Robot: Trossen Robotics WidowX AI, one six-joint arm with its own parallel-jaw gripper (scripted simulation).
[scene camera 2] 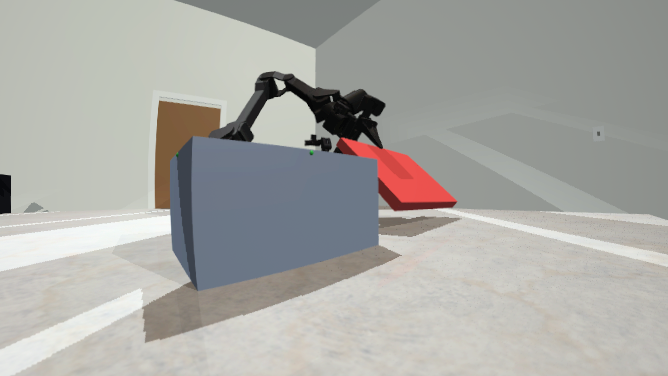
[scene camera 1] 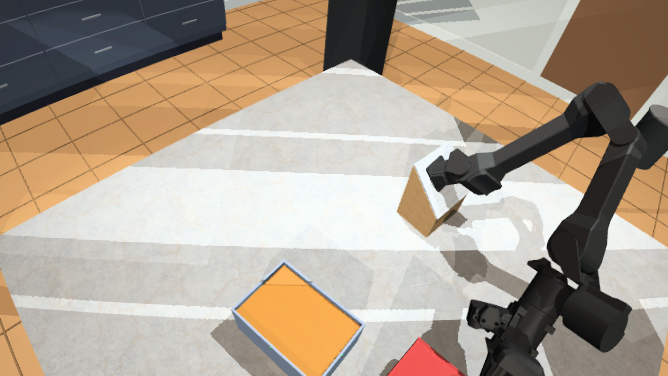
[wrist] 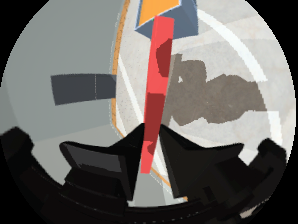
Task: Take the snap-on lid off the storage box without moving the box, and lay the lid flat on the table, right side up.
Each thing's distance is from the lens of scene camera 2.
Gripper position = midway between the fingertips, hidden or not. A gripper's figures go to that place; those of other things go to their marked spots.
my gripper (scene camera 2: 379,152): 0.52 m
red lid (scene camera 2: 403,184): 0.41 m
storage box (scene camera 2: 239,210): 0.17 m
The marked spots on the storage box and the red lid are 0.30 m apart.
